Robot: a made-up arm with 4 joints.
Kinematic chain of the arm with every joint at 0, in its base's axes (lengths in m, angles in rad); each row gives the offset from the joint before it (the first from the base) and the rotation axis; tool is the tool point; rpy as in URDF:
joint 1: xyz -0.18 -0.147 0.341 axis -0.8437 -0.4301 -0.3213
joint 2: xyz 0 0.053 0.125 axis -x
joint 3: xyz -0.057 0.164 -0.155 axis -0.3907 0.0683 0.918
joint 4: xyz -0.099 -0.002 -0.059 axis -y
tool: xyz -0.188 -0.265 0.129 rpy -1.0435 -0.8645 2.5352
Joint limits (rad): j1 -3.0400..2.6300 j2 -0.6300..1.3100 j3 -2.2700..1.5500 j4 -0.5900..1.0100
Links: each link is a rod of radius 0.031 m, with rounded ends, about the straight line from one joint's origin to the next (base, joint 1, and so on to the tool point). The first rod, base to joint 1, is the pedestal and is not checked.
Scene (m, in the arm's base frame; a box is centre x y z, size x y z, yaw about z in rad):
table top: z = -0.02
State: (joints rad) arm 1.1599 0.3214 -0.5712 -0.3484
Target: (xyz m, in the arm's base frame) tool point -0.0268 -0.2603 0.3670
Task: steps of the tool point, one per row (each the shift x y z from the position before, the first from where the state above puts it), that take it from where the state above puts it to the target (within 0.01 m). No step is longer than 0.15 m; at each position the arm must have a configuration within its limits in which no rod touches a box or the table.
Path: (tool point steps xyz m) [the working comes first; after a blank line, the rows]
Joints at the target: 0.3359 -0.4515 1.4890 1.0100
Straight joint move there: clear.

1: -0.0283 -0.0140 0.0772
2: -0.0011 -0.0437 0.0805
3: 0.0362 -0.0642 0.0699
4: 0.0772 -0.0672 0.0469
5: 0.1127 -0.0480 0.0182
6: 0.1338 -0.0079 -0.0061
7: 0.1343 0.0444 -0.0157

